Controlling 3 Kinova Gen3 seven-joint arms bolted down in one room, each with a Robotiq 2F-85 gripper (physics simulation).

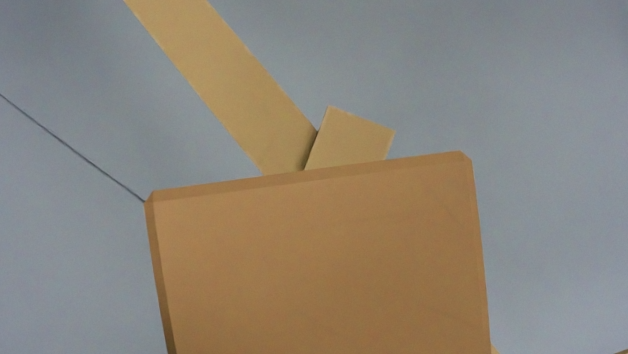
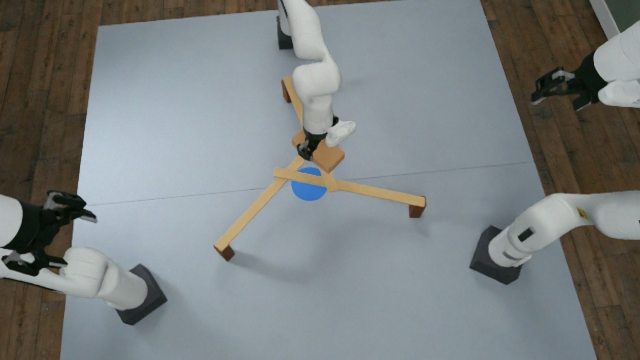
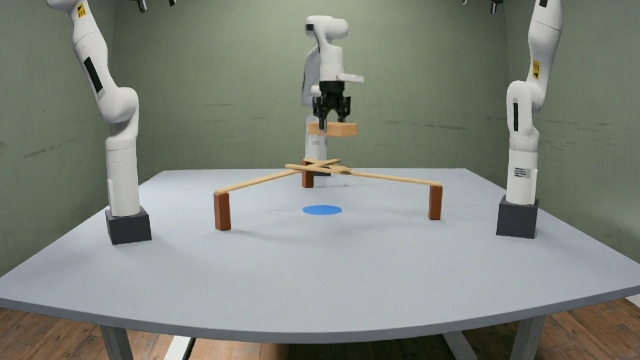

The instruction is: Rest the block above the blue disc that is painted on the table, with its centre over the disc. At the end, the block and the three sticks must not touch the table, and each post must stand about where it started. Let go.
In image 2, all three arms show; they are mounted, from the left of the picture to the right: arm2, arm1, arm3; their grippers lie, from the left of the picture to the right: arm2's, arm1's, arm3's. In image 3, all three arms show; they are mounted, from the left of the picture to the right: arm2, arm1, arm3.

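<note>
The orange-brown block (image 1: 320, 260) (image 2: 330, 156) (image 3: 344, 130) is held level above the sticks, behind the blue disc (image 2: 309, 193) (image 3: 322, 210). Arm1's gripper (image 2: 315, 147) (image 3: 332, 123) is shut on it. The left stick (image 2: 250, 216) (image 3: 255, 181), right stick (image 2: 380, 191) (image 3: 395, 178) and back stick (image 2: 295, 102) cross above the disc, off the table. Their outer ends rest on the left post (image 2: 226, 253) (image 3: 222, 211), right post (image 2: 416, 211) (image 3: 435, 202) and back post (image 2: 286, 92) (image 3: 308, 177), all upright. Arm2's gripper (image 2: 76, 240) and arm3's gripper (image 2: 557, 102) are open and empty.
The grey table (image 2: 175, 125) (image 3: 320, 300) carries the dark arm bases: arm2's base (image 2: 142, 300) (image 3: 128, 227) at the left, arm3's base (image 2: 492, 265) (image 3: 517, 218) at the right, and arm1's base (image 2: 284, 40) at the back. Arm2's and arm3's grippers hang out beyond the table's sides.
</note>
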